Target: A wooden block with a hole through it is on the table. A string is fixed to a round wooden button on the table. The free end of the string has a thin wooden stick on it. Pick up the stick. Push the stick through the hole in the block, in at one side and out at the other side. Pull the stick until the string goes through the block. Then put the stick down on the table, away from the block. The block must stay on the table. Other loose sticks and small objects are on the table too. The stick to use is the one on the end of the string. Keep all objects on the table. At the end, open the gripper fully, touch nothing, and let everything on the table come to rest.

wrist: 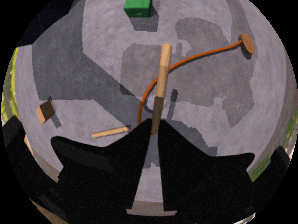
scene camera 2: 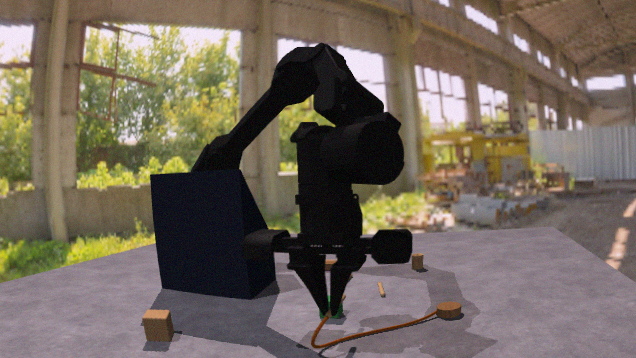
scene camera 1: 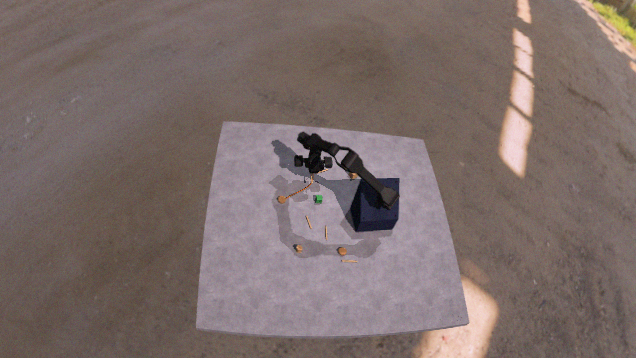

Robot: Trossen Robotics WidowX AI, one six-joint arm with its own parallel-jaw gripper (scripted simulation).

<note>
I see my gripper [scene camera 2: 329, 314].
My gripper is seen too in the wrist view [wrist: 155, 123].
</note>
